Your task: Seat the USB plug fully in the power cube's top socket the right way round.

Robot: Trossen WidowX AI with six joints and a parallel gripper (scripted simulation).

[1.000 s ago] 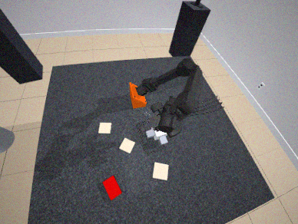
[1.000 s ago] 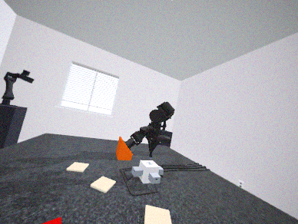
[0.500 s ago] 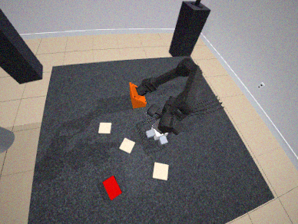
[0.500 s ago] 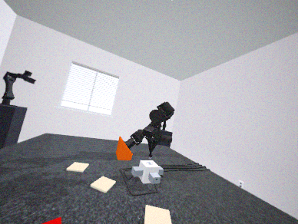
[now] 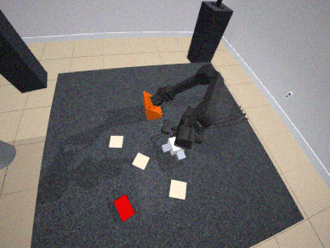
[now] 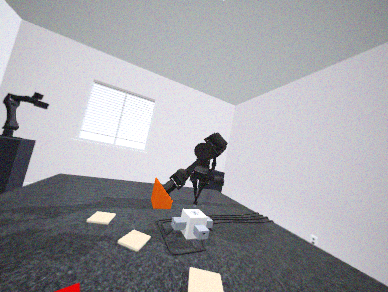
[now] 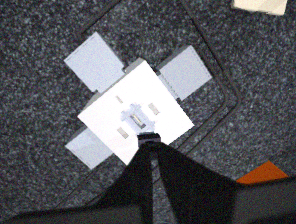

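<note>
My gripper tip is now 2 cm above the dark USB plug.
</note>
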